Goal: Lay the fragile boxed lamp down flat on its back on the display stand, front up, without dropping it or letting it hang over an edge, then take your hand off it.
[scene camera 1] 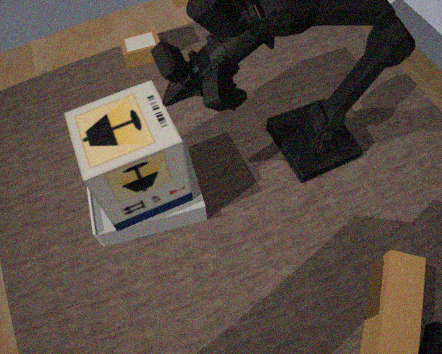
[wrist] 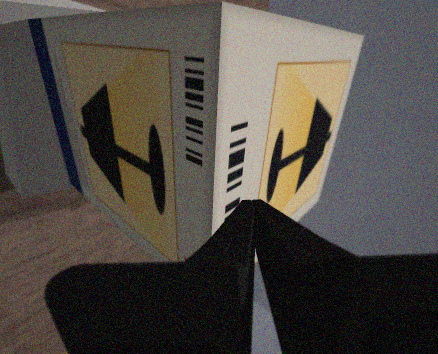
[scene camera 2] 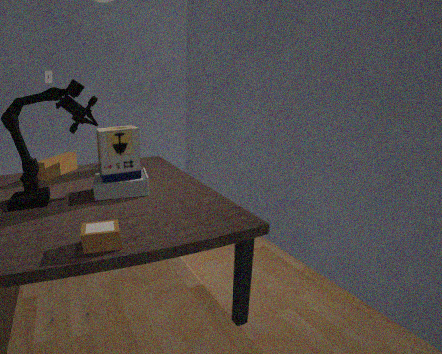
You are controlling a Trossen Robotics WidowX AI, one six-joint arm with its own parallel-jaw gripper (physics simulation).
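Places are measured from the arm's base along level axes (x ahead, y right, z down), in centimetres.
Pixels of known places: gripper, fingertip midpoint: (scene camera 1: 164,104) (wrist: 251,209) (scene camera 2: 97,125); arm's base, origin of the base link: (scene camera 1: 320,145) (scene camera 2: 31,192).
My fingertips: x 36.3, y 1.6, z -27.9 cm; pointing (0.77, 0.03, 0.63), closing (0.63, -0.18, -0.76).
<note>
For each thing: its top centre in the pictures, then the offset to it from my fingertips. "*": a spot on its surface instead.
- small orange-brown block with a white top, middle of its top: (scene camera 2: 99,227) (scene camera 1: 139,41) dx -0.6, dy +51.0, dz +25.6 cm
- larger orange block, middle of its top: (scene camera 1: 401,326) (scene camera 2: 56,156) dx -30.3, dy -48.3, dz +20.6 cm
- table corner, surface spot: (scene camera 2: 265,228) * dx +53.5, dy +54.2, dz +33.1 cm
The boxed lamp (scene camera 1: 137,150) (scene camera 2: 119,150) (wrist: 197,125) is a white box with yellow lamp pictures, barcodes and a dark blue band near its bottom. It stands on end on the display stand (scene camera 1: 155,225) (scene camera 2: 122,189), a low white-grey tray with raised walls. The lamp picture facing scene camera 2 has its shade down. My gripper (scene camera 1: 166,103) (scene camera 2: 97,124) (wrist: 251,209) is shut and empty, angled down with its tips close to the box's upper edge on the arm's side. Whether the tips touch the box cannot be told.
A small orange-brown block with a white top (scene camera 1: 140,50) (scene camera 2: 101,237) sits near one table edge. A larger orange block (scene camera 1: 402,300) (scene camera 2: 67,164) stands on the other side of the arm's base (scene camera 1: 315,142) (scene camera 2: 29,198). A table corner (scene camera 2: 265,228) shows in scene camera 2.
</note>
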